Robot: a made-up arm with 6 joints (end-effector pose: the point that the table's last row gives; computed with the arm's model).
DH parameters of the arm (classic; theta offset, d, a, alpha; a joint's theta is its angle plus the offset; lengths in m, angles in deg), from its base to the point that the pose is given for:
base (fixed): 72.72 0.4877 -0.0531 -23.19
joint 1: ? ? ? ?
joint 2: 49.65 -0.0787 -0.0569 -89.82
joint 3: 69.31 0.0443 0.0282 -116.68
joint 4: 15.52 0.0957 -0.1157 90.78
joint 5: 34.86 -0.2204 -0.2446 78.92
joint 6: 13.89 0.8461 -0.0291 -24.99
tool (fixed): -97.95 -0.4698 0 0
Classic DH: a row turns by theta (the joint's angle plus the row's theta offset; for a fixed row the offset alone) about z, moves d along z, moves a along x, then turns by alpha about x.
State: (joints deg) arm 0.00 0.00 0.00 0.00 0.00 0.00
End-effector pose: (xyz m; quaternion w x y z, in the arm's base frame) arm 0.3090 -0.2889 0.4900 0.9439 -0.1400 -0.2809 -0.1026
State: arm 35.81 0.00 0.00 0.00 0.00 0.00
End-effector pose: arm 0.3864 -0.0720 0.4941 0.9211 -0.1666 -0.2848 0.2066
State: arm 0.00 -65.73 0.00 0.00 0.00 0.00
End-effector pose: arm 0.5114 -0.2889 0.1332 0.9453 -0.1733 0.2762 -0.0102
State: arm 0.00 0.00 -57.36 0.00 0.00 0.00
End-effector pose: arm 0.1765 -0.5245 0.0822 0.8771 0.2657 -0.1773 -0.3587
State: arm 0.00 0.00 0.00 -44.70 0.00 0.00
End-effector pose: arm 0.3384 -0.0437 0.5785 0.8667 -0.0770 -0.4299 0.2411
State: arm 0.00 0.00 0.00 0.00 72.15 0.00
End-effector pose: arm 0.5277 0.2096 0.2536 0.7519 -0.6497 -0.0612 0.0937
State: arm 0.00 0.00 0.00 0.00 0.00 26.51
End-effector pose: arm 0.3156 -0.2012 0.4631 0.9573 -0.1027 -0.2416 0.1214
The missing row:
joint 1: -74.04 -0.3672 0.0127 96.72
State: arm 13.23 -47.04 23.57 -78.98 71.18 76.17
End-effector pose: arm -0.2788 0.2049 0.1335 0.0350 0.3642 -0.1129 -0.9238
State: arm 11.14 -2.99 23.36 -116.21 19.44 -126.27
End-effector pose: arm 0.0311 0.1035 0.5743 0.7668 0.2547 -0.5888 -0.0217
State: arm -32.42 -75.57 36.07 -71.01 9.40 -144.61
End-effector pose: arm 0.5254 -0.1853 0.3219 0.7575 -0.2000 -0.0409 -0.6201
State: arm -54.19 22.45 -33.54 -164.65 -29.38 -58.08
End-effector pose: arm -0.0691 0.0088 0.7662 0.5375 0.0872 -0.8096 0.2190
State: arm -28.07 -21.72 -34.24 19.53 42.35 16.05
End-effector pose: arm 0.3651 -0.3813 0.1125 0.9400 0.0100 0.2408 -0.2417
